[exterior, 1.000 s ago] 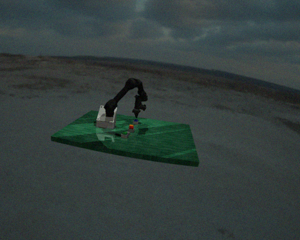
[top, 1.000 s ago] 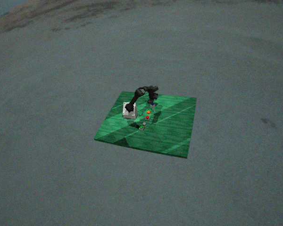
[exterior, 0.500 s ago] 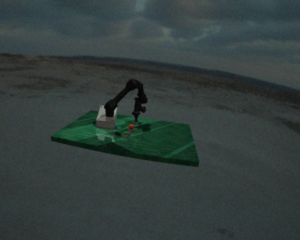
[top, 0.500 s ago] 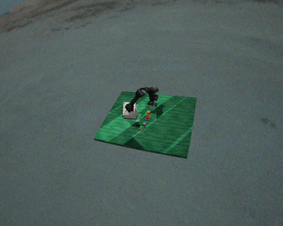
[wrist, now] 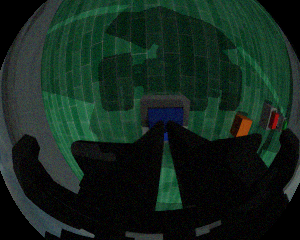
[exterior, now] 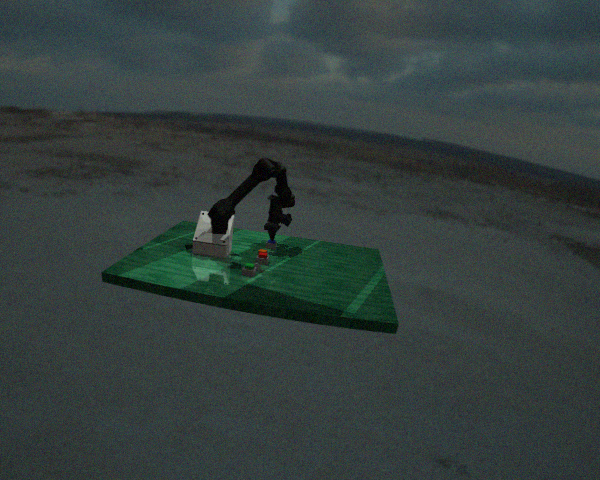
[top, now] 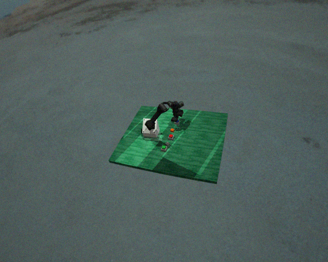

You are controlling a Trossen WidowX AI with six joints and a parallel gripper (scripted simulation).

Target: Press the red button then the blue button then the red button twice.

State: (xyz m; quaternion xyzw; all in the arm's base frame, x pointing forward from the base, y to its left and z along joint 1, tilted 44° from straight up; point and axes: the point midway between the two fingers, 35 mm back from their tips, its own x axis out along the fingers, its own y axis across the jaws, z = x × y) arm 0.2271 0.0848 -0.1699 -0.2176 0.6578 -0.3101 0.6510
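Right now the blue button is 1 cm below my gripper tip. Round my gripper tip: grey block: 5 cm behind, 32 cm to the right, 2 cm below; then green button: 7 cm behind, 39 cm to the right; then red button: 3 cm behind, 23 cm to the right.
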